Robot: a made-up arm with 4 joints.
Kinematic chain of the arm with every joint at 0, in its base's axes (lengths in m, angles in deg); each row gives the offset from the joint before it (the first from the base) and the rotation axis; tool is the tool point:
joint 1: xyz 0 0 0.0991 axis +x
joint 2: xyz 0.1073 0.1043 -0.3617 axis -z
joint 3: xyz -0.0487 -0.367 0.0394 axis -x
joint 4: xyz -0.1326 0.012 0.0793 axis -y
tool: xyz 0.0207 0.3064 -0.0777
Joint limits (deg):
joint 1: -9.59..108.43
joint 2: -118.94..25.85
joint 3: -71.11..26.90
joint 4: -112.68..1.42
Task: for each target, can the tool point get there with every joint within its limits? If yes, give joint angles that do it. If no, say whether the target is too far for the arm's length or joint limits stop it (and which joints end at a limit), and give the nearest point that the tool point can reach.
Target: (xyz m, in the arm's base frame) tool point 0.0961 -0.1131 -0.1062
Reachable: yes | joints 13.54 -69.03 -21.33 -72.18
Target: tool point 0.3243 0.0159 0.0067
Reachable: yes | joints 74.11 -89.54 -62.37 -19.00
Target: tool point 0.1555 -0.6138 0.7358
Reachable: no: joint limits stop it (at a limit: joint 1, joint 3, joint 4) | nearest point 0.1330 -0.3249 0.1623 | short by 0.643 m
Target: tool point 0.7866 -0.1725 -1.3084
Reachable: no: too far | nearest point 0.2780 -0.0566 -0.3631 | short by 1.080 m
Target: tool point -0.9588 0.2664 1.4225
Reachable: no: too far | nearest point -0.1488 0.3197 0.3911 | short by 1.313 m
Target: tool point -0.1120 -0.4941 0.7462
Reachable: no: joint limits stop it (at a limit: joint 1, joint 3, joint 4) | nearest point -0.0232 -0.3060 0.1591 | short by 0.623 m
